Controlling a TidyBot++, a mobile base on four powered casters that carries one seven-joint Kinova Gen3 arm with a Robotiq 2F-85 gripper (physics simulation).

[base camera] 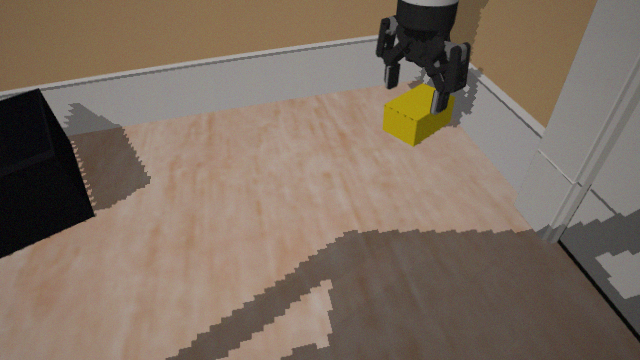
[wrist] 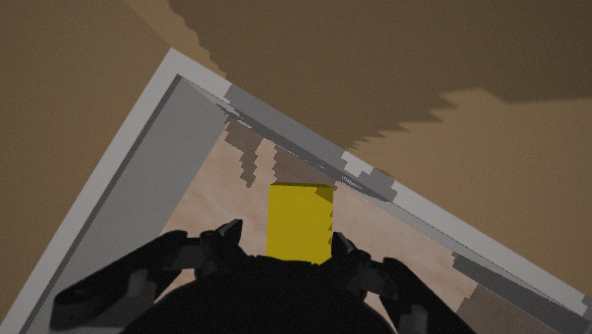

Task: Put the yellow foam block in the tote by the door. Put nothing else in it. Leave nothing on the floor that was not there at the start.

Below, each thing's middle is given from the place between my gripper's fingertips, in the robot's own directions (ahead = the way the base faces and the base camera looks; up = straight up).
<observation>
Right now my hand is 20 mm above the yellow foam block (base camera: 407,117), 10 mm to the left of it and 10 mm past it. Round my hand: black tote (base camera: 50,196) (600 mm to the left, 210 mm behind, 10 mm above).
</observation>
